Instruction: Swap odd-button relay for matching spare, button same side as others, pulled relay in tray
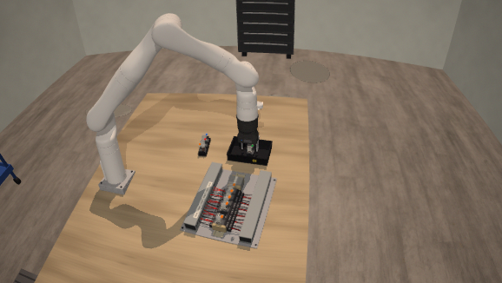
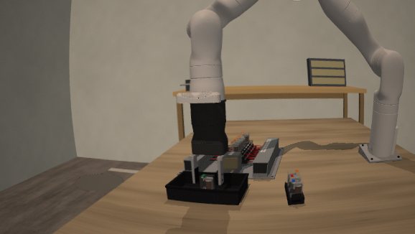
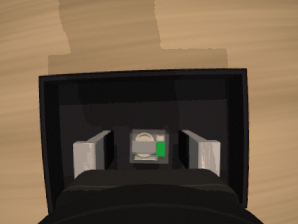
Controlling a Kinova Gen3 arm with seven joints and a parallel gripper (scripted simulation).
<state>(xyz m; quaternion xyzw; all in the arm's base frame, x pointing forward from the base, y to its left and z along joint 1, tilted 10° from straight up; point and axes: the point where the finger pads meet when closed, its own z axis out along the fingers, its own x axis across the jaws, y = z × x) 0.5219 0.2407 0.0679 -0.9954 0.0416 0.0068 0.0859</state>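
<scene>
My hand is 3 cm above the black tray. Round my hand: spare relay: 20 cm behind, 4 cm to the left, 2 cm below; spare holder: 20 cm behind, 1 cm to the left, 4 cm below.
</scene>
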